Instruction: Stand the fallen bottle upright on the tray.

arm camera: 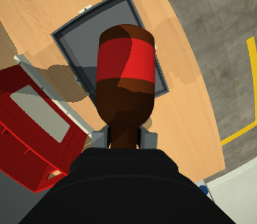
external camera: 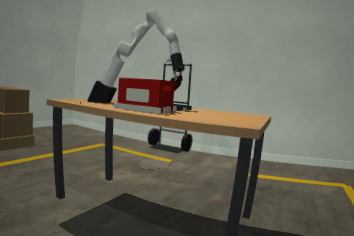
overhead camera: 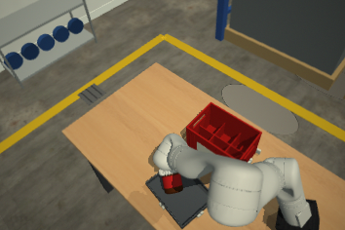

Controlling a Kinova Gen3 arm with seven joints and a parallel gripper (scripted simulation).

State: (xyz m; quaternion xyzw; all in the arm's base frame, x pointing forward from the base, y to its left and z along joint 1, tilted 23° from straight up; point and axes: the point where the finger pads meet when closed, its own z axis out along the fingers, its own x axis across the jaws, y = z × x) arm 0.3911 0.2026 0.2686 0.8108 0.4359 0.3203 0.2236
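My gripper is now 4 cm past the bottle, 3 cm above it and 2 cm to the right of it. From my hand the other things lie so: tray (19 cm below, 7 cm behind); then red crate (28 cm to the right, 12 cm below, 2 cm behind).
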